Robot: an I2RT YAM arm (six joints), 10 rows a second.
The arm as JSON. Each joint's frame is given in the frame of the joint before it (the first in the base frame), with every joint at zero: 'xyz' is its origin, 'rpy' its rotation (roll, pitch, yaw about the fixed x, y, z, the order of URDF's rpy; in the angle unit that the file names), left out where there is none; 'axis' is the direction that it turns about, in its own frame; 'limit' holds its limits. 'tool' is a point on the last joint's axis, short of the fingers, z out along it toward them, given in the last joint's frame.
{
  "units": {
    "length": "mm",
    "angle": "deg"
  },
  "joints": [
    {
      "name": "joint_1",
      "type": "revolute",
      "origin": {
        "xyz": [
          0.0,
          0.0,
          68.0
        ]
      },
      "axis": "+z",
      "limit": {
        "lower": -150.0,
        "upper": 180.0
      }
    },
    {
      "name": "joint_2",
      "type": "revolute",
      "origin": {
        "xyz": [
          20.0,
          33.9,
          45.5
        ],
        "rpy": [
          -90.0,
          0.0,
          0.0
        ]
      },
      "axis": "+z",
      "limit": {
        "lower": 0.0,
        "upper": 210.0
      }
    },
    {
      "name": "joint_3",
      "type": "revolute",
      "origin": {
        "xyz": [
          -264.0,
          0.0,
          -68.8
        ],
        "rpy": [
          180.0,
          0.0,
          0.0
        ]
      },
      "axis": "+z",
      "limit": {
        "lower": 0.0,
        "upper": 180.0
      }
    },
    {
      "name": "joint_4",
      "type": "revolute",
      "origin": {
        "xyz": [
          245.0,
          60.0,
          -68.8
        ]
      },
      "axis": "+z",
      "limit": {
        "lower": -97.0,
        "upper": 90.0
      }
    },
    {
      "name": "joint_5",
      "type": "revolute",
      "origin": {
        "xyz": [
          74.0,
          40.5,
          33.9
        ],
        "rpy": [
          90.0,
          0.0,
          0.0
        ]
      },
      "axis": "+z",
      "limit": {
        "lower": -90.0,
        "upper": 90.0
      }
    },
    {
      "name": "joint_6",
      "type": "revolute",
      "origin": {
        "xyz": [
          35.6,
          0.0,
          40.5
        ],
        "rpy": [
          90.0,
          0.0,
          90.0
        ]
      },
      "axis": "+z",
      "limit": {
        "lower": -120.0,
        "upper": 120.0
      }
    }
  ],
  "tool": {
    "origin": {
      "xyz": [
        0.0,
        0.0,
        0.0
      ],
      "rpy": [
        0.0,
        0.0,
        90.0
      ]
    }
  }
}
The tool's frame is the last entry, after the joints.
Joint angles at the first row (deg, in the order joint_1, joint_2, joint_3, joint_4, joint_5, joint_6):
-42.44, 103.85, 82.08, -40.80, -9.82, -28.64
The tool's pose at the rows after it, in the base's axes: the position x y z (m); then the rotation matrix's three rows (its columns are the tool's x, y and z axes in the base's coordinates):
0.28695 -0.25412 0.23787; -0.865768 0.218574 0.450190; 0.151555 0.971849 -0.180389; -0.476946 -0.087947 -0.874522
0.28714 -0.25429 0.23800; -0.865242 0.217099 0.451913; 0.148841 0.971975 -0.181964; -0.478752 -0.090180 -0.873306
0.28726 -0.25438 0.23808; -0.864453 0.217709 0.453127; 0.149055 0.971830 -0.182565; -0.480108 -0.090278 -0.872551
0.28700 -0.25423 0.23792; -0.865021 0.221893 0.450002; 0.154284 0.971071 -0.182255; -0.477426 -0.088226 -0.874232
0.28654 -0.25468 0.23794; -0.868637 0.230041 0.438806; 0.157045 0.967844 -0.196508; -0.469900 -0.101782 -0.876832
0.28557 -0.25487 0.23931; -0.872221 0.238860 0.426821; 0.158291 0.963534 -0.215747; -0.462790 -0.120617 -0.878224
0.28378 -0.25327 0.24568; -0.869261 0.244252 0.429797; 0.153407 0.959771 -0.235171; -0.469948 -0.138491 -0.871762
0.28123 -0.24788 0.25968; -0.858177 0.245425 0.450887; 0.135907 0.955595 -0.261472; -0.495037 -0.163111 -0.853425
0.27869 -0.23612 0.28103; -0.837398 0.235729 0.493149; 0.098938 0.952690 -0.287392; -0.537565 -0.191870 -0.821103
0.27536 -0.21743 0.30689; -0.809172 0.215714 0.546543; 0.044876 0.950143 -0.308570; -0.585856 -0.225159 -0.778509
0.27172 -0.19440 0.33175; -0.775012 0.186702 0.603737; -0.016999 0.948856 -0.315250; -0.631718 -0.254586 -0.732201
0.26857 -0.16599 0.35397; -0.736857 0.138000 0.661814; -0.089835 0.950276 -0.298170; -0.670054 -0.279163 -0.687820
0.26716 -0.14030 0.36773; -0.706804 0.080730 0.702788; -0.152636 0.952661 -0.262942; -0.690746 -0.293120 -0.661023
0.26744 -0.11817 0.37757; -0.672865 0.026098 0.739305; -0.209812 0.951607 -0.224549; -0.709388 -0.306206 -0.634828
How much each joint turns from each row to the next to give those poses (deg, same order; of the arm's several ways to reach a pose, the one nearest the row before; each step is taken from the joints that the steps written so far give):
0.00, 0.00, 0.01, 0.00, 0.00, 0.00
0.00, 0.00, -0.01, 0.16, 0.00, -0.11
0.00, 0.00, 0.00, 0.08, -0.03, 0.04
0.01, 0.00, 0.00, -0.17, 0.11, 0.24
0.00, -0.02, 0.00, -0.02, 1.05, 0.07
0.00, -0.24, 0.00, -0.07, 1.29, 0.00
0.06, -1.03, 0.00, -0.06, 0.74, 0.00
0.39, -2.25, 0.00, -0.02, 0.51, 0.00
1.12, -3.49, 0.00, -0.03, 0.11, 0.00
1.97, -4.44, 0.00, -0.28, 0.13, 0.00
2.68, -4.50, 0.00, -0.39, 0.04, 0.11
3.83, -4.35, 0.00, -0.70, -0.02, 0.06
3.98, -2.98, 0.00, -0.88, -0.02, 0.00
3.84, -2.05, 0.00, -0.06, 0.00, 0.00

